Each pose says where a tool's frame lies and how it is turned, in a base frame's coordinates. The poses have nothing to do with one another.
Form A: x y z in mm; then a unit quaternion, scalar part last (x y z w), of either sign.
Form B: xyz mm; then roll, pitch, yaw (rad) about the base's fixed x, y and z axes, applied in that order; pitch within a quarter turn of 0, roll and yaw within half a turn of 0. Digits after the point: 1 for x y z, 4 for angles.
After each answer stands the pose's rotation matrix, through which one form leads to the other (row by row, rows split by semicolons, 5 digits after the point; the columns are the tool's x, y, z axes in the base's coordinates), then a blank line. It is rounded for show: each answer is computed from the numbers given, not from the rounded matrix.
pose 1, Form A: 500.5 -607.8 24.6 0.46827 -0.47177 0.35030 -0.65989
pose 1, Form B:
500.5 -607.8 24.6 -1.4488 0.2990 -1.2410
0.30945 0.02049 0.95069; -0.90414 0.31603 0.28749; -0.29456 -0.94853 0.11632

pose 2, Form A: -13.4 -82.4 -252.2 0.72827 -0.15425 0.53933 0.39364
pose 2, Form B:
-13.4 -82.4 -252.2 1.8310 -1.1361 0.4947
0.37066 -0.64928 0.66412; 0.19993 -0.64251 -0.73974; 0.90699 0.40697 -0.10834

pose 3, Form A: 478.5 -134.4 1.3 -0.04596 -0.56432 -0.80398 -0.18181
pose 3, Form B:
478.5 -134.4 1.3 1.2004 0.1317 2.7870
-0.92967 -0.24047 0.27910; 0.34421 -0.29698 0.89068; -0.13130 0.92411 0.35887

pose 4, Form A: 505.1 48.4 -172.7 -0.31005 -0.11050 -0.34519 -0.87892
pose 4, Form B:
505.1 48.4 -172.7 0.6706 -0.0198 0.7416
0.73727 -0.53827 0.40829; 0.67531 0.56942 -0.46873; 0.01981 0.62131 0.78332

